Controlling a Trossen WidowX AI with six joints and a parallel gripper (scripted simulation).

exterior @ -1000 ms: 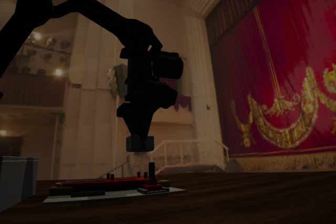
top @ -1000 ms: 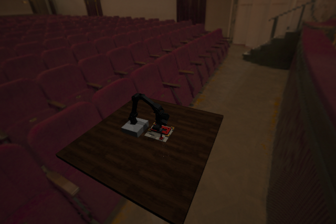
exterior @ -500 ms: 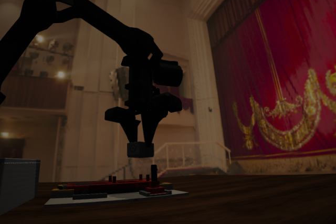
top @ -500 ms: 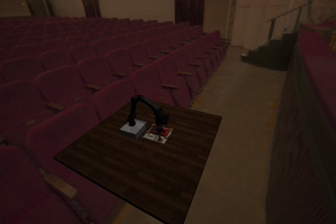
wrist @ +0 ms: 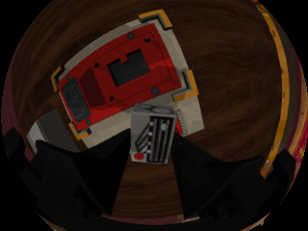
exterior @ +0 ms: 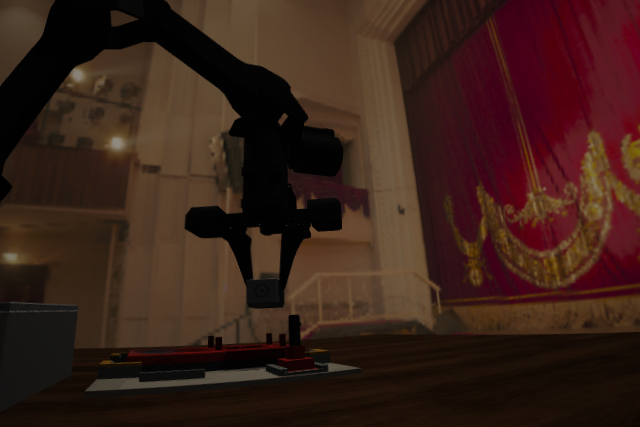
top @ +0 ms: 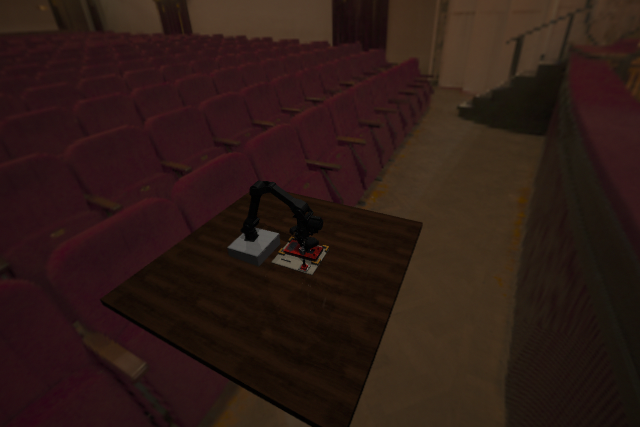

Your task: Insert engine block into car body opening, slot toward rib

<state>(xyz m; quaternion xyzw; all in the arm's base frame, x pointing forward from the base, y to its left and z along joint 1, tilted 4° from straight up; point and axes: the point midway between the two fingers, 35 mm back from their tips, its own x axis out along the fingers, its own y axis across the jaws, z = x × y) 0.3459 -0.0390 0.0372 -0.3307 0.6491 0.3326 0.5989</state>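
Now: gripper tip 80 mm above the baseplate, 60 mm to the right of it and 30 mm past it. The rest, counted from my gripper tip: engine block 10 mm below.
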